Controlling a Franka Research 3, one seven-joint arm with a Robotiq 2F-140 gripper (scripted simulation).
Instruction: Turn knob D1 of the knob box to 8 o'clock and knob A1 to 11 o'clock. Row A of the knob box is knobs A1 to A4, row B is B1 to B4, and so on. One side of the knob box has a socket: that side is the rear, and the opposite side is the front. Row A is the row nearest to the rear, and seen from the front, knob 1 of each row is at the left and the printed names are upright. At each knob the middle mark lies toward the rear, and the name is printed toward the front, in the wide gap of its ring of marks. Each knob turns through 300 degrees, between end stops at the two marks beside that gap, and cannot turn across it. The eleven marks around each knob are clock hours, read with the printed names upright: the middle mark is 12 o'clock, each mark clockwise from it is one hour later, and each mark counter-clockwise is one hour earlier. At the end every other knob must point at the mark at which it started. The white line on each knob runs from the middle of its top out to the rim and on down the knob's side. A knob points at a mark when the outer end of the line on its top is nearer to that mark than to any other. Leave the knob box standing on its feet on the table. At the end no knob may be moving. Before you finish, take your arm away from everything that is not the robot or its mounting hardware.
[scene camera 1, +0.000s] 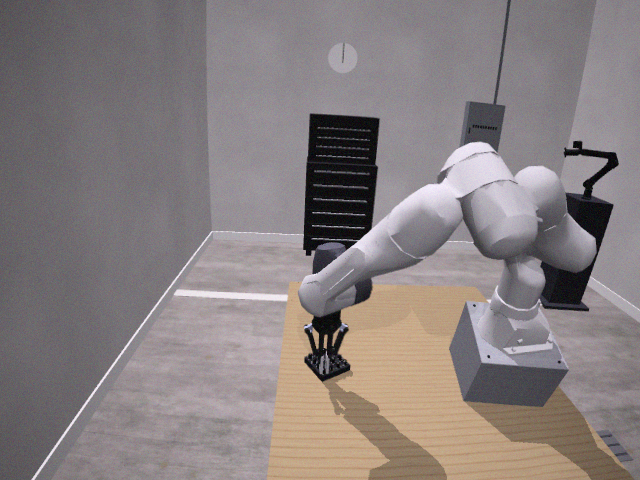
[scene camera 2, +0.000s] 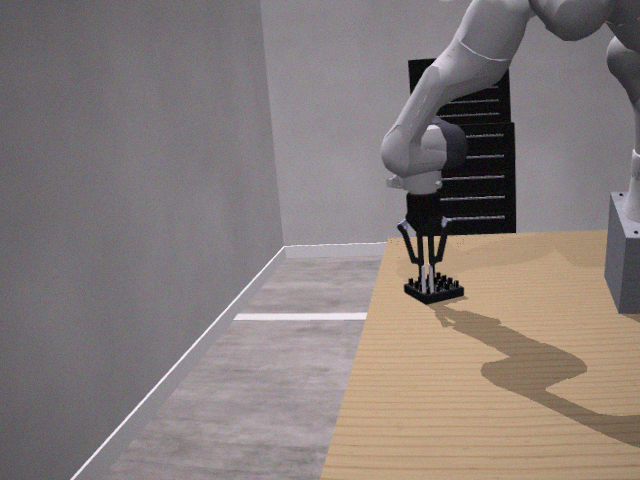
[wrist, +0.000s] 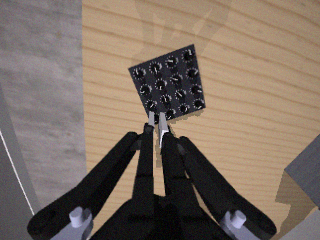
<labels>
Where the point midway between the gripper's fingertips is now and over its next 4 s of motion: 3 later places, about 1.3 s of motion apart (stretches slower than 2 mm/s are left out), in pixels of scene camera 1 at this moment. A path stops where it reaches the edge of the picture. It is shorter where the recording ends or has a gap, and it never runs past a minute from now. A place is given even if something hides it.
My gripper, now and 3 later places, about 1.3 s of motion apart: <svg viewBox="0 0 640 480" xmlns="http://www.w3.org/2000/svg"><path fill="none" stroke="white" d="M323 370L323 360L337 352L345 348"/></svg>
</labels>
